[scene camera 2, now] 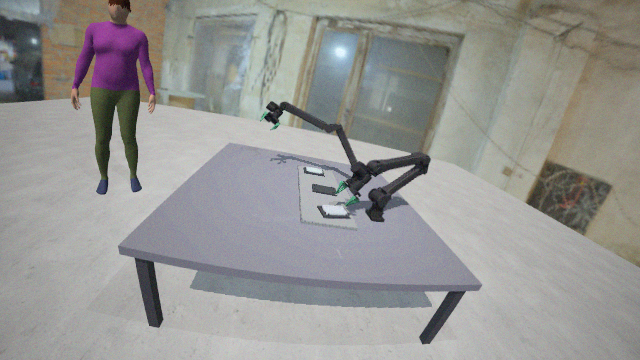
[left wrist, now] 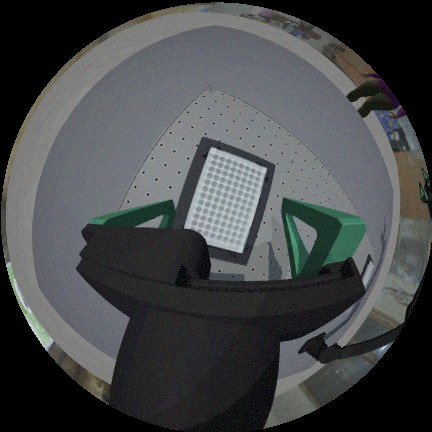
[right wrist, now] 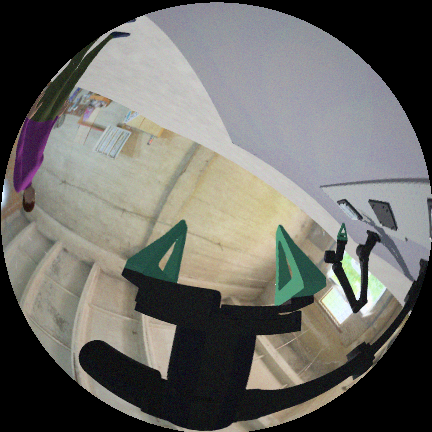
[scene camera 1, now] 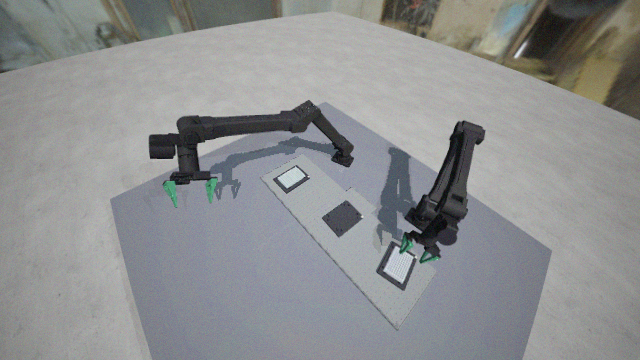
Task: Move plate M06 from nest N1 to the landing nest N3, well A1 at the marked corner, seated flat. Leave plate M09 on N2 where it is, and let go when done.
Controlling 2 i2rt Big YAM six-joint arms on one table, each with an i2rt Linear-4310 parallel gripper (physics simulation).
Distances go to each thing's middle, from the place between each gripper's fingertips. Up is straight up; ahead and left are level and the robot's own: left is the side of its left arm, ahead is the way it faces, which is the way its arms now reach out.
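Scene:
You'd find the nest (left wrist: pixel 193 174) with my left hand 80 mm above it, 10 mm to the left of it and 10 mm short of it.
Counted from my right hand, the nest is 310 mm below, 550 mm to the left and 500 mm behind, so going by its middle, the nest is nearer to my left hand than to my right hand.

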